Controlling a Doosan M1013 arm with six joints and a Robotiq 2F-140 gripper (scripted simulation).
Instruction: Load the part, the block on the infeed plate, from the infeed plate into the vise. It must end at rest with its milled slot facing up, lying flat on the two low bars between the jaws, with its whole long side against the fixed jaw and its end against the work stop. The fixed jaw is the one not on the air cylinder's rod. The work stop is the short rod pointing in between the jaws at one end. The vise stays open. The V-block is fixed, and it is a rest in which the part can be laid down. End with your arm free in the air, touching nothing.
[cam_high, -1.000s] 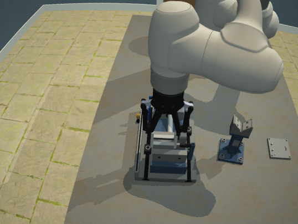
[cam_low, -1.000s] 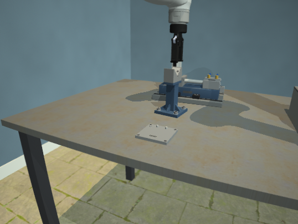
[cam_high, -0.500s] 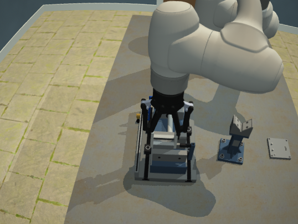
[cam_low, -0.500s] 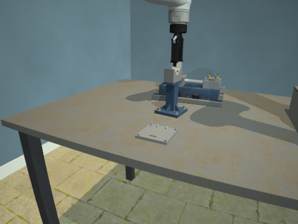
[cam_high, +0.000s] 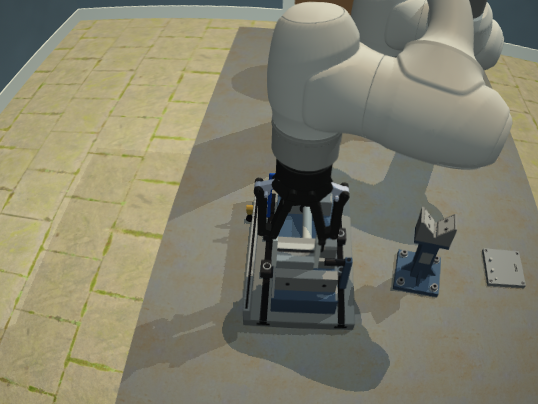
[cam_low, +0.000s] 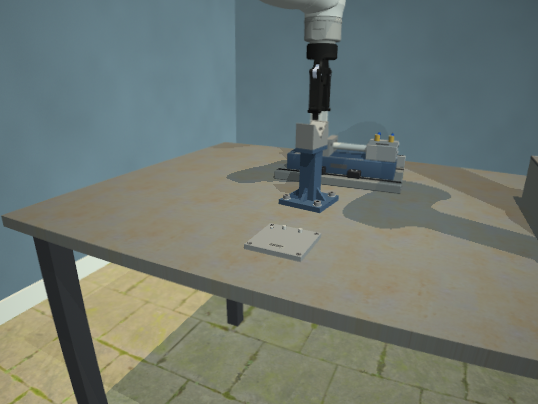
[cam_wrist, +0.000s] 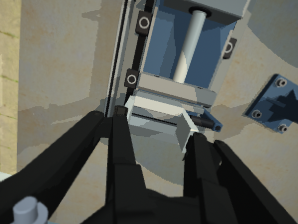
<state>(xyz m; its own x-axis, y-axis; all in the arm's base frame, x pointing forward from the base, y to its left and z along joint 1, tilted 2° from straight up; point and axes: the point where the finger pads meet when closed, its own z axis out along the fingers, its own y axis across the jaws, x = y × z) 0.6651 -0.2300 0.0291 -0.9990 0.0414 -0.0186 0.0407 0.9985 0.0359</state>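
Now: hand 20 mm above the part. Round my hand: work stop: 70 mm to the left, 30 mm below; then moving jaw: 40 mm below, 30 mm behind, 20 mm to the left; then fixed jaw: 40 mm below, 30 mm ahead, 20 mm to the left.
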